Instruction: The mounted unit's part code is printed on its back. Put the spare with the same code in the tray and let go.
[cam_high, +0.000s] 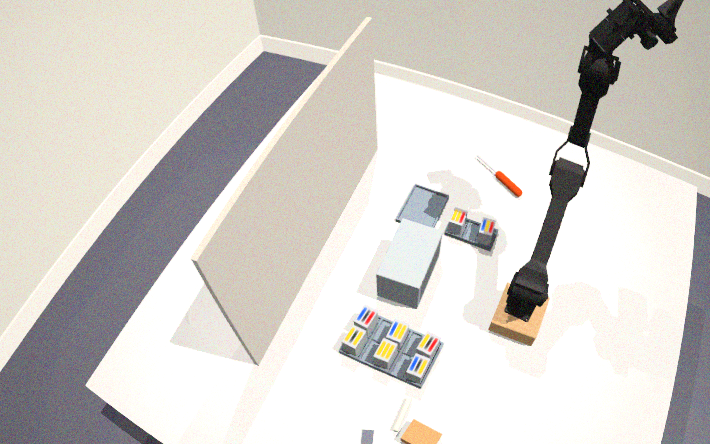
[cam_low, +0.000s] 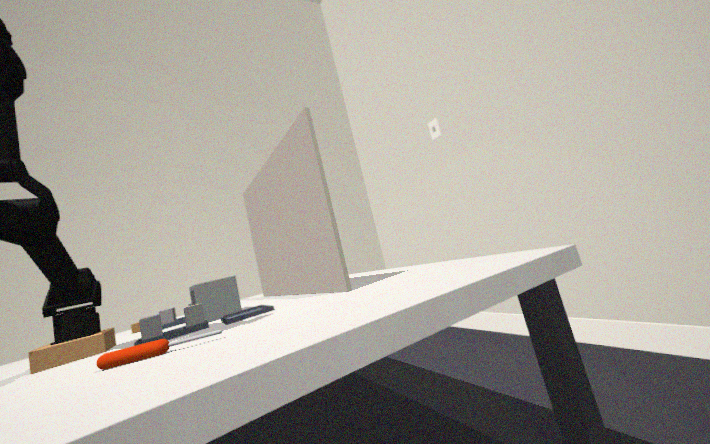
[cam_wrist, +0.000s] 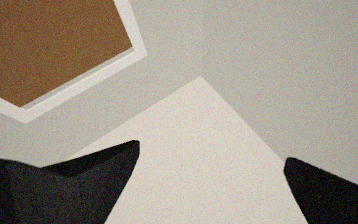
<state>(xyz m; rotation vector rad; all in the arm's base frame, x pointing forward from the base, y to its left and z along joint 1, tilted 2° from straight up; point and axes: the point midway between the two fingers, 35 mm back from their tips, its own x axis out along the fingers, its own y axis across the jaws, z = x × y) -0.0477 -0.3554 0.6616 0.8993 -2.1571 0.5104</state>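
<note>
My gripper tip is now 190 mm short of the grey spare, 570 mm to the right of it and 680 mm above it. The rest, counted from my gripper tip: grey mounted unit (330 mm ahead, 430 mm to the left, 670 mm below); then blue-grey tray (400 mm ahead, 230 mm to the left, 720 mm below); then small rack (250 mm ahead, 240 mm to the left, 720 mm below).
</note>
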